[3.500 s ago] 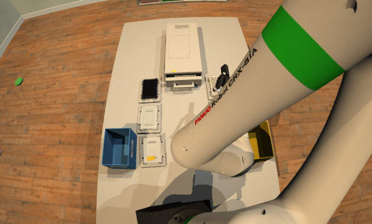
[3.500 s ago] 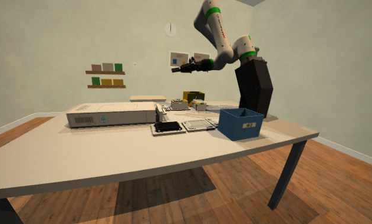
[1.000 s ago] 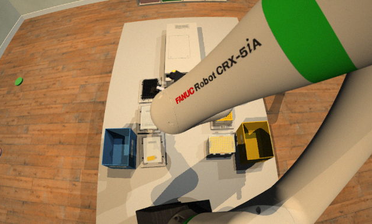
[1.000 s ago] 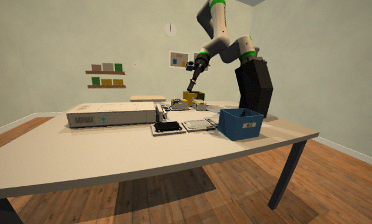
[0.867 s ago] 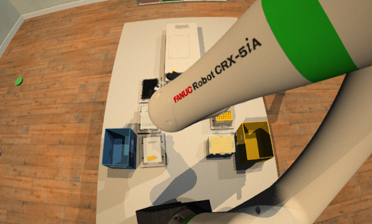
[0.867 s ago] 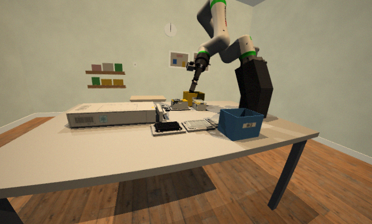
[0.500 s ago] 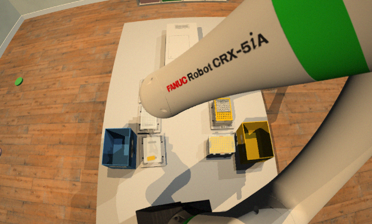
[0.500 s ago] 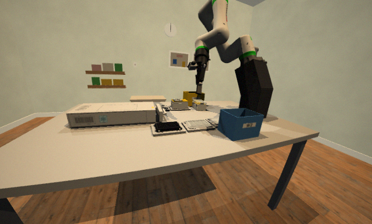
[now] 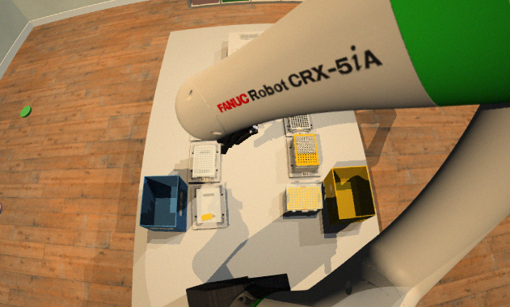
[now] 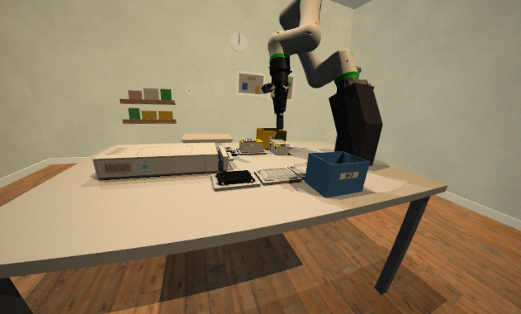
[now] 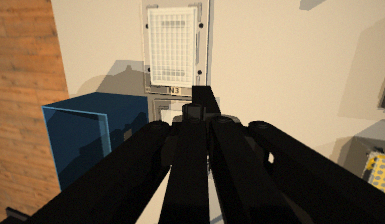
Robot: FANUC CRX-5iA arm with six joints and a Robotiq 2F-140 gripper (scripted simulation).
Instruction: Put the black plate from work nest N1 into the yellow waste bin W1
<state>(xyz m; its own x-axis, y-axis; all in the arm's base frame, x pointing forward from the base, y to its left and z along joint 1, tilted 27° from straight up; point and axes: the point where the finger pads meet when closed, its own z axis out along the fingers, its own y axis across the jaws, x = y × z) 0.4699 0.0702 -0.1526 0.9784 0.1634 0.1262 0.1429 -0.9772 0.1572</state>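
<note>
Now: the black plate 21 cm ahead of my hand, 13 cm to the left of it and 20 cm below it. The rest, counted from my hand: white plate 3 cm ahead, 11 cm to the left, 20 cm below; then lidded plate 14 cm behind, 7 cm to the left, 20 cm below; then yellow rack 7 cm ahead, 27 cm to the right, 16 cm below.
</note>
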